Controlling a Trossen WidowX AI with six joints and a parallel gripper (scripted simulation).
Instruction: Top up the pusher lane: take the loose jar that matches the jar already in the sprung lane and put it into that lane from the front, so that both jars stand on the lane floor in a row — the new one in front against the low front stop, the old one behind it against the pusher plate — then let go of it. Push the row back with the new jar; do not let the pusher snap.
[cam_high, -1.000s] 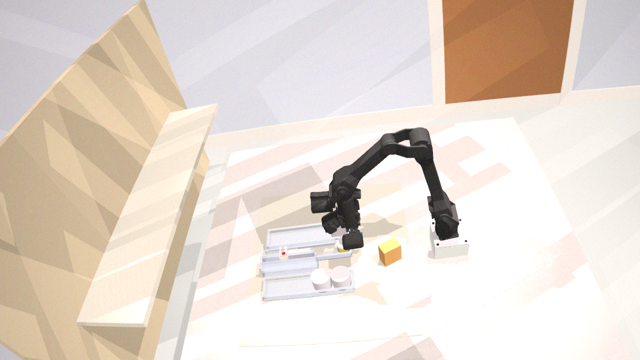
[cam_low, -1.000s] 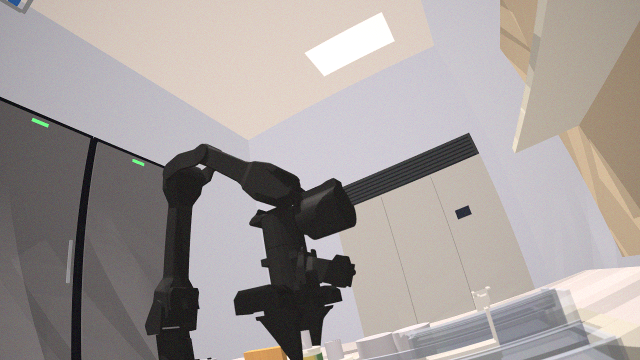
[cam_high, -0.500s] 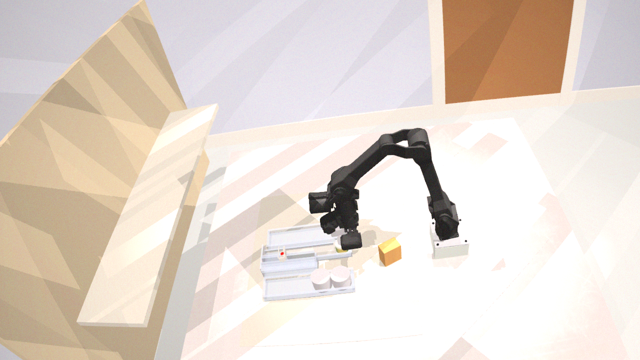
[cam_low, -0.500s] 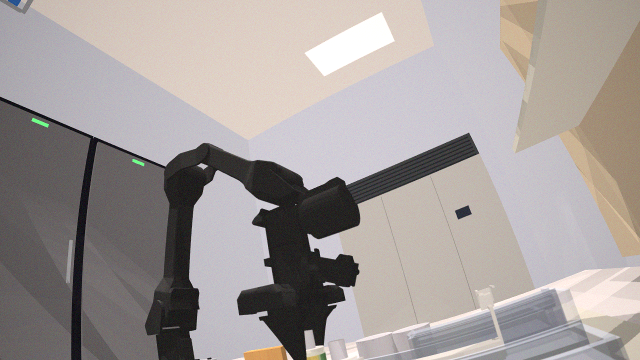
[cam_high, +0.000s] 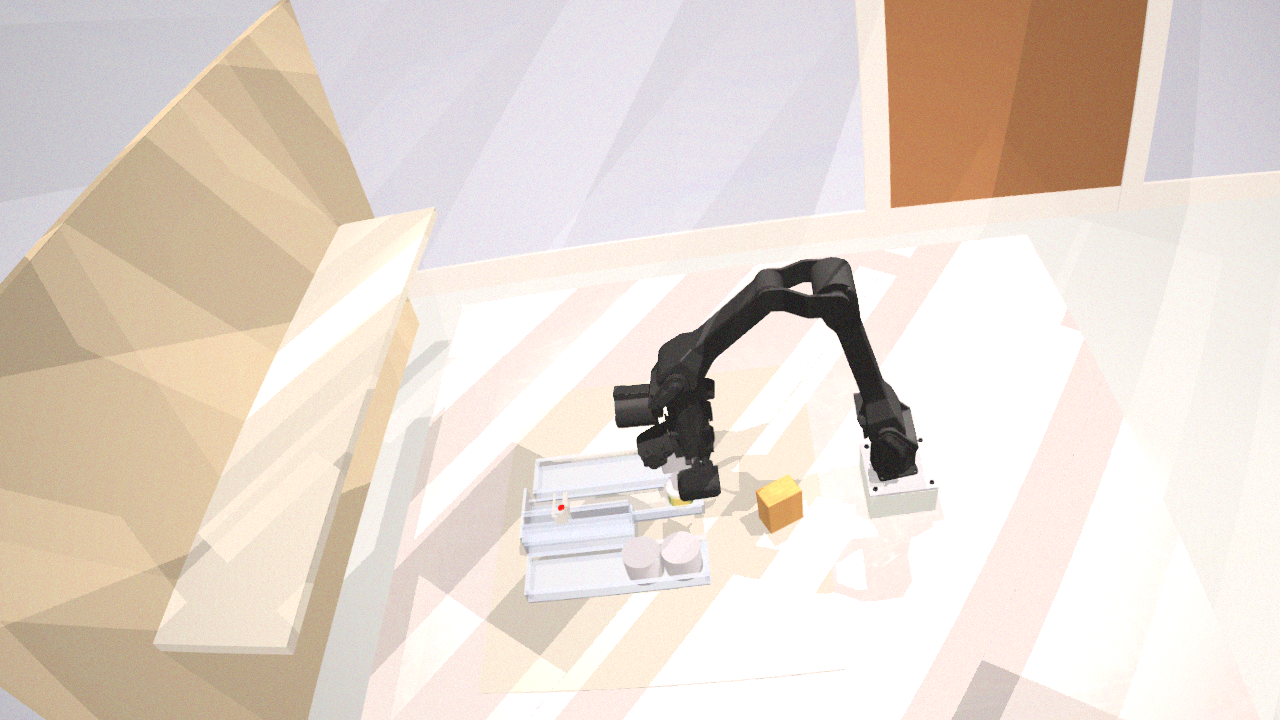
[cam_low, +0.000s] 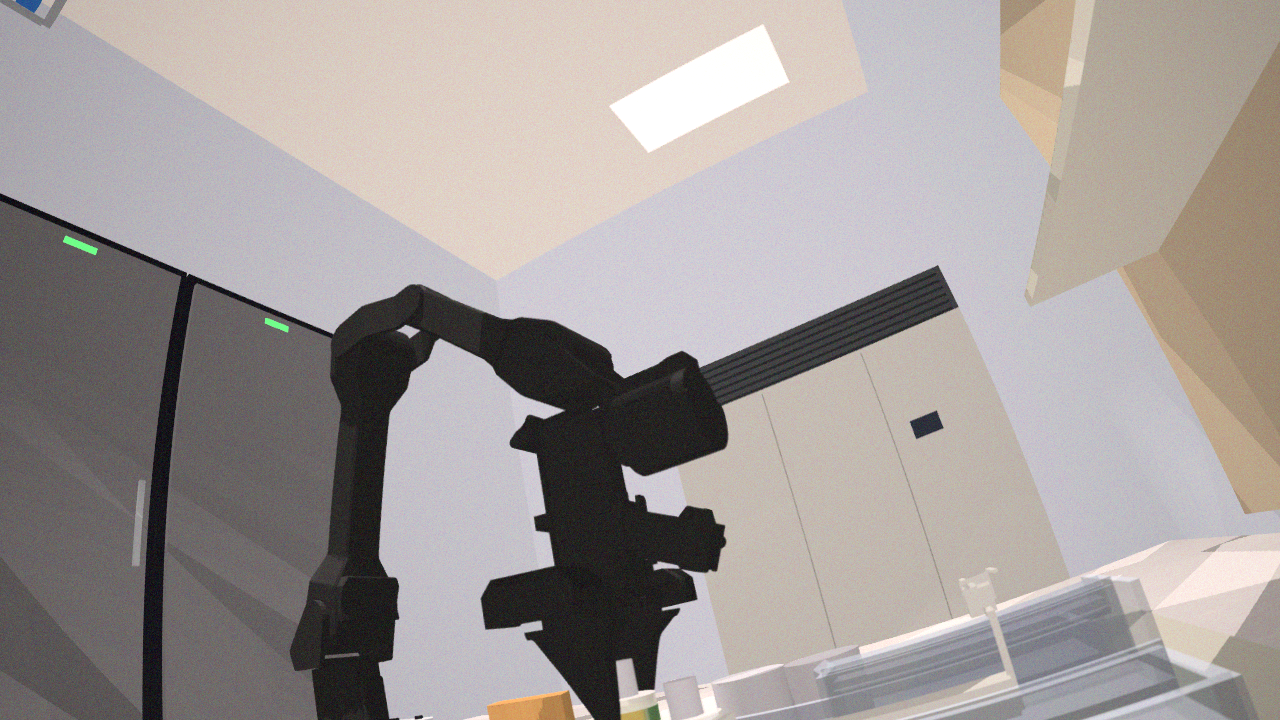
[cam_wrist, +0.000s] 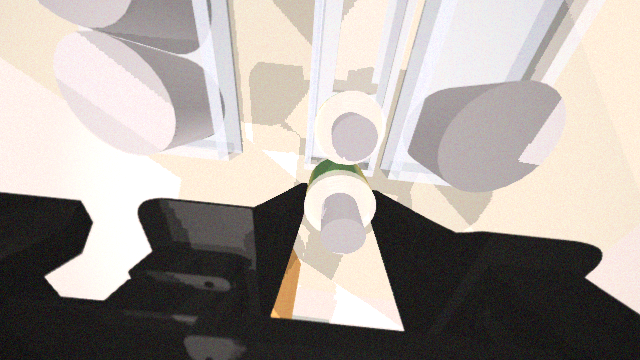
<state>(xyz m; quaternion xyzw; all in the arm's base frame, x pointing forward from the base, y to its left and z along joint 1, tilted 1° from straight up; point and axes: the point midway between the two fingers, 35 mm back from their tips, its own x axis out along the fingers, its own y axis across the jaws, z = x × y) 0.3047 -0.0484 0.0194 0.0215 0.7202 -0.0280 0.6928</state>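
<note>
My gripper tip is now 11 cm past the orange box, 6 cm to the right of it and 1 cm above it. Round my gripper tip: wooden shelf 54 cm ahead, 32 cm above, 4 cm to the right; then red dot 23 cm ahead, 2 cm to the left, 2 cm above.
</note>
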